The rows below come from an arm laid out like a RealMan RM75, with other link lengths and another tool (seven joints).
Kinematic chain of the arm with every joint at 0, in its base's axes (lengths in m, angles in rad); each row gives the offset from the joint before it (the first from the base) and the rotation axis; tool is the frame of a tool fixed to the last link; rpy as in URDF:
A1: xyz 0 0 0.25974 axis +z
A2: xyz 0 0 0 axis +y
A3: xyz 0 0 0.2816 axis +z
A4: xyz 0 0 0 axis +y
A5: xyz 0 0 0.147 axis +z
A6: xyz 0 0 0 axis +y
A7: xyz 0 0 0.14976 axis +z
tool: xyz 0.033 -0.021 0.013 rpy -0.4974 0 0.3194
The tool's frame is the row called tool.
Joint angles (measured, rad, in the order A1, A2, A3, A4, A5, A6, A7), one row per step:
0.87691, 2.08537, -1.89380, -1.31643, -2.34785, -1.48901, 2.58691
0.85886, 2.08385, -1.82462, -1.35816, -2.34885, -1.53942, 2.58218
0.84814, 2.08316, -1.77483, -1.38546, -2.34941, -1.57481, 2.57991
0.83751, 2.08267, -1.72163, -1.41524, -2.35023, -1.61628, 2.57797
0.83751, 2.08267, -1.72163, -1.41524, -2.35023, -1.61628, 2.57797
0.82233, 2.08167, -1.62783, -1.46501, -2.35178, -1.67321, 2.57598
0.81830, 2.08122, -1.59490, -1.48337, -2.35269, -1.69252, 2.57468
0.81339, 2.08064, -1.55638, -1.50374, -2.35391, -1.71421, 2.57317
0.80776, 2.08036, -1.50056, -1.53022, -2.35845, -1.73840, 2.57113
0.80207, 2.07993, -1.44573, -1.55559, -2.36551, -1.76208, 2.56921
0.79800, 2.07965, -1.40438, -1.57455, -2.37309, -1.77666, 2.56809
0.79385, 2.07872, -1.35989, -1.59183, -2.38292, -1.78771, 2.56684
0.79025, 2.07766, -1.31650, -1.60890, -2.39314, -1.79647, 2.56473
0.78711, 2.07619, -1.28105, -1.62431, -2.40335, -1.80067, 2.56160
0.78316, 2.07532, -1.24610, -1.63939, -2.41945, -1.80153, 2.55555
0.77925, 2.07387, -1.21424, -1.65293, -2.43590, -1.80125, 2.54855
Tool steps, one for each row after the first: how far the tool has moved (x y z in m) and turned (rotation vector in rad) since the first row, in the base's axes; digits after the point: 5 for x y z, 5 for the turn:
-0.00166, 0.00027, 0.00859, 0.01286, 0.02874, -0.02697
-0.00269, 0.00074, 0.01491, 0.02358, 0.04837, -0.04662
-0.00333, 0.00088, 0.02211, 0.03399, 0.06638, -0.06727
-0.00333, 0.00088, 0.02211, 0.03399, 0.06638, -0.06727
-0.00546, 0.00325, 0.03455, 0.06477, 0.10711, -0.09831
-0.00640, 0.00438, 0.03918, 0.07697, 0.12145, -0.10616
-0.00708, 0.00570, 0.04465, 0.09219, 0.13787, -0.11617
-0.00811, 0.00858, 0.05237, 0.12049, 0.16338, -0.12976
-0.00813, 0.01140, 0.06039, 0.15110, 0.18551, -0.14406
-0.00791, 0.01394, 0.06664, 0.17856, 0.20232, -0.15447
-0.00708, 0.01723, 0.07352, 0.21230, 0.22039, -0.16718
-0.00621, 0.02066, 0.08048, 0.24734, 0.23829, -0.17799
-0.00534, 0.02398, 0.08674, 0.28031, 0.25293, -0.18391
-0.00363, 0.02778, 0.09336, 0.31844, 0.26444, -0.18795
-0.00149, 0.03137, 0.09993, 0.35550, 0.27290, -0.19094

